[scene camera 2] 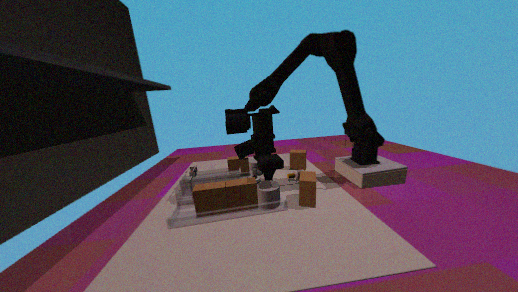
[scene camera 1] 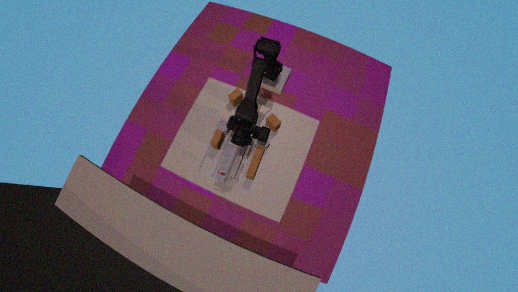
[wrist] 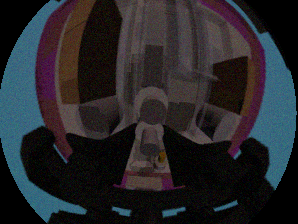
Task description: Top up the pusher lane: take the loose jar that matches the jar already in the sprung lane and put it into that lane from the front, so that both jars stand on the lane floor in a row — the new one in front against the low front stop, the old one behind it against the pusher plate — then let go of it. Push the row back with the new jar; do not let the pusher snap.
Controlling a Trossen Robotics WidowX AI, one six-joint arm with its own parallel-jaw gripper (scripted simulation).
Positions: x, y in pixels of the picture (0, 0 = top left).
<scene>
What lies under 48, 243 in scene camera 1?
A wall.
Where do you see a long brown box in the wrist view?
87, 71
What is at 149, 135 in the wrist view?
A jar.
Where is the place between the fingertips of the gripper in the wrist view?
149, 126
</scene>
